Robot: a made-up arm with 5 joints.
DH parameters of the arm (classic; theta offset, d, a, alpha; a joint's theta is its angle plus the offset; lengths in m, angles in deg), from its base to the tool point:
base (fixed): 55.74 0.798 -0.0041 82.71
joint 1: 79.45 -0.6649 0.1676 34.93
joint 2: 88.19 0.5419 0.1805 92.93
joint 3: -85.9 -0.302 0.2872 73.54
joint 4: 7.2 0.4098 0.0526 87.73
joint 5: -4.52 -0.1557 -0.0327 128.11
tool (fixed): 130.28 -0.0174 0 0
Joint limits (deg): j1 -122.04..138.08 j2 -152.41..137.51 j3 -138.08..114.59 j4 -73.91..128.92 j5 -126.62..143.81
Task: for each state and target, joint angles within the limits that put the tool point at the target. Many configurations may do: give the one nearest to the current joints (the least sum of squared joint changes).
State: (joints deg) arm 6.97 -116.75 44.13 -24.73 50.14
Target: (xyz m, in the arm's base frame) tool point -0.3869 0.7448 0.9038
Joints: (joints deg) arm -25.08 -146.65 53.64 -23.35 49.11
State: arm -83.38 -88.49 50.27 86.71 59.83
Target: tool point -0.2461 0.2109 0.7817
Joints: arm -79.46 -82.05 20.25 100.67 57.59
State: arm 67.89 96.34 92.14 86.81 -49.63
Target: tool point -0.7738 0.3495 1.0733
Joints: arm 102.33 136.95 82.94 117.87 -44.84
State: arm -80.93 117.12 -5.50 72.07 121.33
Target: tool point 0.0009 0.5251 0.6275
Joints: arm -61.53 125.12 -11.69 72.02 121.41
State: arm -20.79 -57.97 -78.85 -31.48 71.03
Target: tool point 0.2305 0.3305 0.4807
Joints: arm -18.87 -59.69 -84.26 -31.04 70.79
